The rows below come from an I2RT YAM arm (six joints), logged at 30 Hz.
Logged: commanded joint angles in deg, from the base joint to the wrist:
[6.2, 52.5, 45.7, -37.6, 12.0, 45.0]
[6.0, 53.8, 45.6, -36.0, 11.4, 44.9]
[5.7, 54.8, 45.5, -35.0, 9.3, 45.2]
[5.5, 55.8, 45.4, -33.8, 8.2, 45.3]
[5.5, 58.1, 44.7, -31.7, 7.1, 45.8]
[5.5, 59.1, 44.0, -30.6, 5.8, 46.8]
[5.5, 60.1, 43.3, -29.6, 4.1, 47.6]
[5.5, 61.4, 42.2, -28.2, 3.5, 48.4]
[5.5, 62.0, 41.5, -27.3, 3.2, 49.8]
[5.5, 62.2, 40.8, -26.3, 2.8, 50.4]
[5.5, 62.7, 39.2, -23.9, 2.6, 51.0]
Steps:
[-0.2, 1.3, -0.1, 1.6, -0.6, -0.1]
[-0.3, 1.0, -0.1, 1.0, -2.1, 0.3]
[-0.2, 1.0, -0.1, 1.2, -1.1, 0.1]
[0.0, 2.3, -0.7, 2.1, -1.1, 0.5]
[0.0, 1.0, -0.7, 1.1, -1.3, 1.0]
[0.0, 1.0, -0.7, 1.0, -1.7, 0.8]
[0.0, 1.3, -1.1, 1.4, -0.6, 0.8]
[0.0, 0.6, -0.7, 0.9, -0.3, 1.4]
[0.0, 0.2, -0.7, 1.0, -0.4, 0.6]
[0.0, 0.5, -1.6, 2.4, -0.2, 0.6]

